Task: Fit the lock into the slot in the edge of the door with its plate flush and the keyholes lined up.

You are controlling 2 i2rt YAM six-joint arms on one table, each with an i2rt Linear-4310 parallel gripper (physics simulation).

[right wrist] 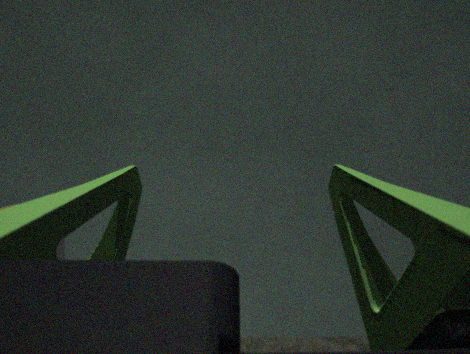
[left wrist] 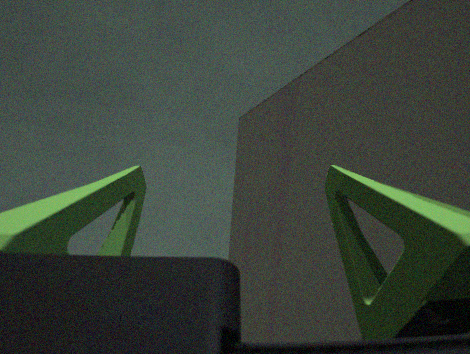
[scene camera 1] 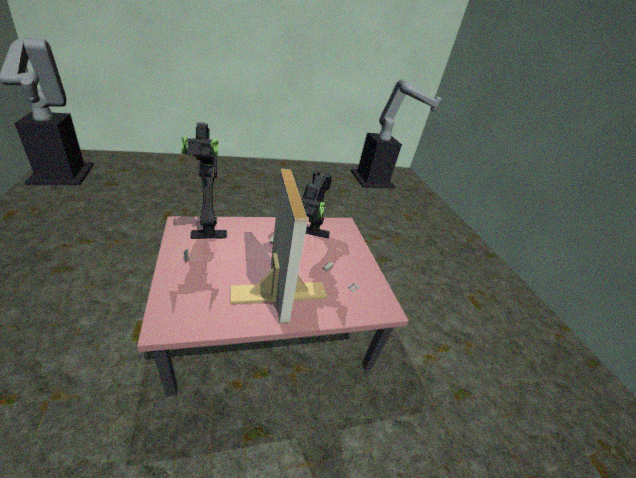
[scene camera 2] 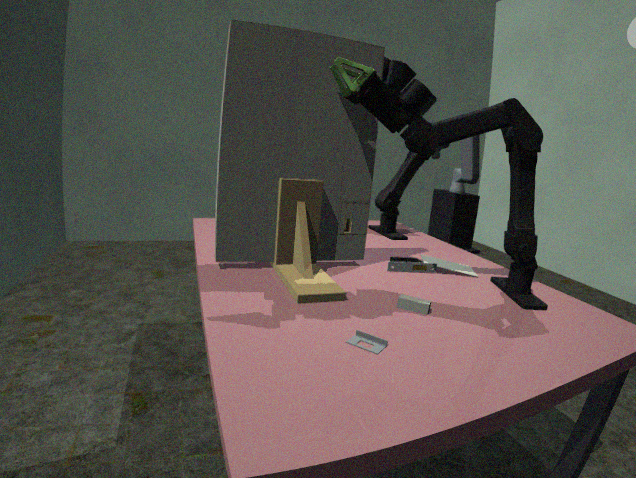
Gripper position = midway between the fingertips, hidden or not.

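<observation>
The left gripper (scene camera 2: 333,62) is open and touches a grey door (scene camera 1: 291,221). The left wrist view shows the left gripper (left wrist: 235,176) too, while the right gripper (right wrist: 235,176) is open and holds nothing.
</observation>
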